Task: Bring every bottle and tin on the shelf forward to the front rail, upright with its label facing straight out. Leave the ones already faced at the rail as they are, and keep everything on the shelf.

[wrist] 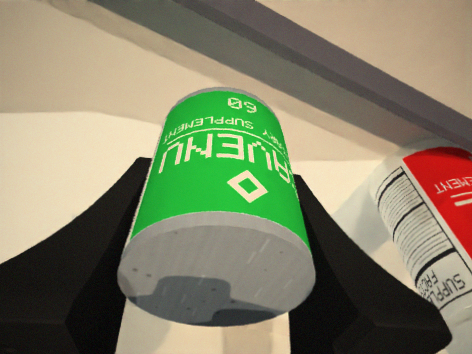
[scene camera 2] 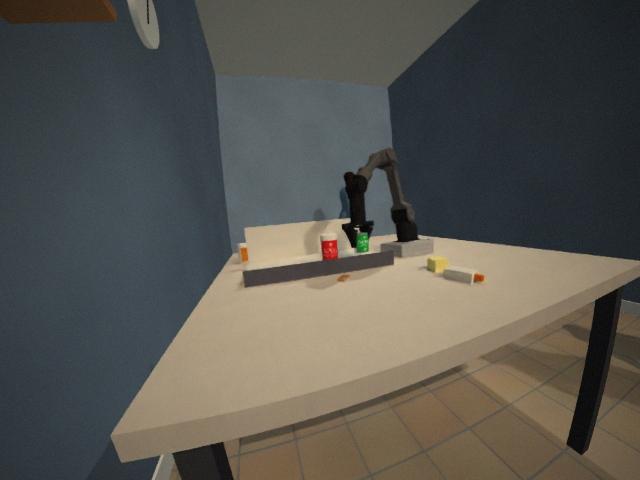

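Observation:
My gripper (scene camera 2: 359, 237) (wrist: 219, 183) is shut on the green tin (scene camera 2: 363, 242) (wrist: 220, 185), with a finger on each side. The tin is about upright, a little above the shelf floor and behind the right part of the dark front rail (scene camera 2: 320, 267) (wrist: 320, 67). Its grey lid is nearest the wrist camera. Its label is on the rail side; the rail runs slantwise in the wrist view. A red-labelled bottle (scene camera 2: 329, 249) (wrist: 450, 185) with a white cap stands upright close behind the rail, label outward, its lowest part hidden by the rail in the scene view.
The shelf's pale back panel (scene camera 2: 281, 240) rises behind. A white and orange bottle (scene camera 2: 243, 253) shows past its left end. In front of the rail lies a small brown piece (scene camera 2: 343, 277). A yellow block (scene camera 2: 437, 264) and a white tube (scene camera 2: 459, 274) with an orange tip lie at the right.

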